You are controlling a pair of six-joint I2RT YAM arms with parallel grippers.
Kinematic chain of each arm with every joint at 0, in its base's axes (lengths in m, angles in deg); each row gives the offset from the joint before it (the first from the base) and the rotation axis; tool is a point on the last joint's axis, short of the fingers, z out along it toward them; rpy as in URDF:
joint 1: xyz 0 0 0.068 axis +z
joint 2: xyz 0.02 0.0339 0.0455 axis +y
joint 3: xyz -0.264 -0.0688 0 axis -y
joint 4: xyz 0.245 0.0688 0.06 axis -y
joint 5: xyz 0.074 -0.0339 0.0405 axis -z
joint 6: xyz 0.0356 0 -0.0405 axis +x
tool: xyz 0 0 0 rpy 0 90 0
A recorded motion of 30 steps. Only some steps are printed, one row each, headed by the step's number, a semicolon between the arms.
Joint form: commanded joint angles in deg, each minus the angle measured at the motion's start. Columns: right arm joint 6, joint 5, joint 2, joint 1, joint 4, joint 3; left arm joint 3, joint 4, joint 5, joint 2, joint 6, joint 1.
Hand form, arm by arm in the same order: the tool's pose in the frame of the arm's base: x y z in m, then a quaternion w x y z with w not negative. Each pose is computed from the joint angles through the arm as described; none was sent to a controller.
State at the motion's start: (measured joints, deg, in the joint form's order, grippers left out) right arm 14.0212 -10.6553 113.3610 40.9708 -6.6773 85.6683; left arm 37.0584 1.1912 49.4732 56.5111 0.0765 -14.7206
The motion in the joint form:
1: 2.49 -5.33 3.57 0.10 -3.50 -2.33; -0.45 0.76 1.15 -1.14 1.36 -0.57
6: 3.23 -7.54 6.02 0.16 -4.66 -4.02; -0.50 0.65 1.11 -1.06 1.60 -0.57
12: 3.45 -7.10 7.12 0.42 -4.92 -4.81; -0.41 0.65 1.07 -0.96 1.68 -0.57
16: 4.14 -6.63 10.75 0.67 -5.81 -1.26; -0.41 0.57 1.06 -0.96 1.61 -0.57
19: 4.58 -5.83 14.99 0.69 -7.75 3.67; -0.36 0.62 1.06 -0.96 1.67 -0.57
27: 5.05 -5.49 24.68 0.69 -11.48 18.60; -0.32 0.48 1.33 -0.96 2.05 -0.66
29: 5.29 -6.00 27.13 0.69 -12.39 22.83; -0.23 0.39 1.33 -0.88 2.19 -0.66
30: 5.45 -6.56 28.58 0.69 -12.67 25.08; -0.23 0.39 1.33 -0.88 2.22 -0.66
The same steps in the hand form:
1: 0.3366 0.3063 0.1884 0.27912 -0.24705 0.87834 0.29931; 0.1989 -0.0829 0.2808 0.49358 0.35774 0.68101 -0.40575
6: 0.3321 0.3048 0.1596 0.22914 -0.24548 0.89365 0.29770; 0.1990 -0.0829 0.2801 0.49297 0.35845 0.68162 -0.40483
12: 0.3293 0.3047 0.1469 0.21416 -0.24325 0.90113 0.28797; 0.1994 -0.0830 0.2802 0.49331 0.35873 0.68157 -0.40425
16: 0.3375 0.3143 0.1364 0.20681 -0.23798 0.90584 0.28292; 0.1994 -0.0830 0.2801 0.49256 0.35809 0.68223 -0.40461
19: 0.3492 0.3242 0.1261 0.20014 -0.23189 0.91178 0.27356; 0.1995 -0.0830 0.2805 0.49343 0.35868 0.68154 -0.40421
27: 0.3819 0.3531 0.1185 0.21151 -0.22823 0.90885 0.27778; 0.1991 -0.0834 0.2805 0.49301 0.36237 0.67957 -0.40474
29: 0.3901 0.3607 0.1185 0.21493 -0.22815 0.90583 0.28499; 0.1994 -0.0835 0.2807 0.49297 0.36302 0.67954 -0.40425
30: 0.3943 0.3649 0.1173 0.21576 -0.22868 0.90357 0.29104; 0.1994 -0.0835 0.2807 0.49308 0.36320 0.67944 -0.40412

